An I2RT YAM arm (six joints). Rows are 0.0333 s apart.
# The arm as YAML. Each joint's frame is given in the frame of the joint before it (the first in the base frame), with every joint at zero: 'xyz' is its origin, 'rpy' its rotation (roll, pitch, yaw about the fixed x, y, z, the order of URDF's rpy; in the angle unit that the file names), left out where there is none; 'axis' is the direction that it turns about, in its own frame. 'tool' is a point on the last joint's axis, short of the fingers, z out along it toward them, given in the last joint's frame.
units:
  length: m
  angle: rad
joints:
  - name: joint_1
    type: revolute
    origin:
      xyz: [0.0, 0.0, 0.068]
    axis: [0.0, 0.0, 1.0]
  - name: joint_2
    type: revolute
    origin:
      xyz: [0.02, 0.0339, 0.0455]
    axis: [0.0, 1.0, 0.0]
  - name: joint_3
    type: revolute
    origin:
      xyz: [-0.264, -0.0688, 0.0]
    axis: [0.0, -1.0, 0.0]
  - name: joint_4
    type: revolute
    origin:
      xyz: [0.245, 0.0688, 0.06]
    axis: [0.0, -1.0, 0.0]
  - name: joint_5
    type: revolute
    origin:
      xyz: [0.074, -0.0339, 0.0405]
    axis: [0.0, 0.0, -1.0]
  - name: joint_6
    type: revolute
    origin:
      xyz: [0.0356, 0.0, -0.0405]
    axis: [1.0, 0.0, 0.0]
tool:
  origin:
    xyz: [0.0, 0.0, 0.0]
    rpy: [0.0, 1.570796, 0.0]
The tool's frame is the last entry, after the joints.
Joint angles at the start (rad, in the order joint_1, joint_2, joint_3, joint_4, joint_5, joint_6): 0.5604 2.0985 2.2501 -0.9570 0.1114 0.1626
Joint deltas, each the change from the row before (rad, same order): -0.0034 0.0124 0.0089 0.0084 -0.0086 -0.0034; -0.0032 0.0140 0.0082 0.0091 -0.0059 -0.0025; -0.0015 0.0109 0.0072 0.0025 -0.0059 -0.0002; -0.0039 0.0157 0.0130 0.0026 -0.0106 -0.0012; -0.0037 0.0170 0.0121 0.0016 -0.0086 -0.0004; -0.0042 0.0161 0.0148 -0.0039 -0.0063 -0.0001; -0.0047 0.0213 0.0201 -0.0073 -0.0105 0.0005; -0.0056 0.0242 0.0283 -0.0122 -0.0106 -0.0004; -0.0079 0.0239 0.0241 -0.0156 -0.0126 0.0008; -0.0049 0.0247 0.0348 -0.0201 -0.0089 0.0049
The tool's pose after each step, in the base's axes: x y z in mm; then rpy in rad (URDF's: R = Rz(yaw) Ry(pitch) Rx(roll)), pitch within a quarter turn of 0, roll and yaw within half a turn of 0. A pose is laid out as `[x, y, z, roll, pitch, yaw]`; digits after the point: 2 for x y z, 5 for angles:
[396.99, 242.93, 356.89, 3.08887, 0.77430, -2.80700]
[401.04, 243.93, 353.85, 3.08453, 0.77673, -2.80734]
[403.60, 244.93, 351.35, 3.07932, 0.77466, -2.80823]
[407.56, 245.63, 348.44, 3.07015, 0.77300, -2.81028]
[411.67, 246.42, 344.53, 3.06313, 0.76848, -2.81260]
[415.34, 246.53, 341.39, 3.05861, 0.76244, -2.81548]
[419.76, 246.95, 337.17, 3.05038, 0.75247, -2.81897]
[424.47, 246.99, 333.66, 3.04275, 0.74296, -2.82223]
[429.38, 245.85, 328.63, 3.03409, 0.72588, -2.82804]
[433.25, 245.63, 326.09, 3.02395, 0.71416, -2.83737]

